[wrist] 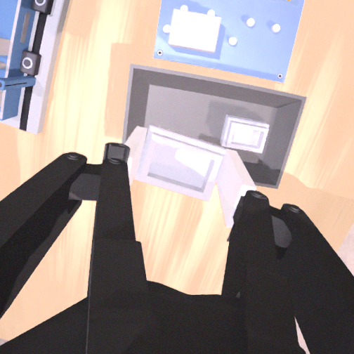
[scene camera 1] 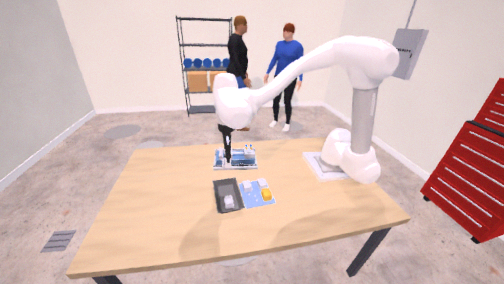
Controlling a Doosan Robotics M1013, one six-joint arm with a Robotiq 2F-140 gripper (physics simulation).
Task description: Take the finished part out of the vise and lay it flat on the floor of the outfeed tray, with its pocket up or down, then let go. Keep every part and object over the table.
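Frame: origin at the arm's base, x left, y up, z ahead, level; metres.
Seen in the pictures: gripper, fingertip midpoint: [scene camera 1: 227, 163]; arm's base, link origin: [scene camera 1: 329, 164].
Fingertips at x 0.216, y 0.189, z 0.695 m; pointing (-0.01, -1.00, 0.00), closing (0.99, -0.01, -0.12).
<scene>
Pixels of each thing's top centre, then the offset from my fingertips to it. "spot": a spot on its surface instead.
- dark grey outfeed tray, surface spot: [scene camera 1: 226, 187] spot: dy -0.205, dx -0.033, dz +0.015 m
- vise, top centre: [scene camera 1: 235, 150] dy -0.118, dx -0.301, dz -0.036 m
- pale pocketed part, top centre: [scene camera 1: 229, 199] dy -0.170, dx +0.092, dz -0.005 m
- blue board, surface spot: [scene camera 1: 257, 198] spot: dy -0.210, dx +0.053, dz -0.161 m
- second white block, top centre: [scene camera 1: 261, 181] dy -0.173, dx -0.045, dz -0.195 m
- yellow block, top centre: [scene camera 1: 266, 192] dy -0.173, dx +0.042, dz -0.211 m
My gripper [scene camera 1: 228, 161] [wrist: 182, 155] is shut on the finished part [wrist: 181, 162], a pale block with a rectangular pocket facing up toward the wrist camera. In the wrist view the part covers a piece of the near left edge of the dark grey outfeed tray [scene camera 1: 226, 187] [wrist: 210, 81]; its height above the tray is hard to tell. In scene camera 1 the fingers stand in front of the vise [scene camera 1: 243, 161] [wrist: 46, 85], and the part cannot be made out there. Another pale pocketed part [scene camera 1: 229, 201] [wrist: 245, 134] lies in the tray, toward one end.
A blue board [scene camera 1: 257, 198] [wrist: 260, 56] lies beside the tray, with a white block [scene camera 1: 246, 186] [wrist: 194, 31], a second white block [scene camera 1: 262, 182], a yellow block [scene camera 1: 266, 194] and small pegs. The arm's base plate [scene camera 1: 312, 165] is at the table's right.
</scene>
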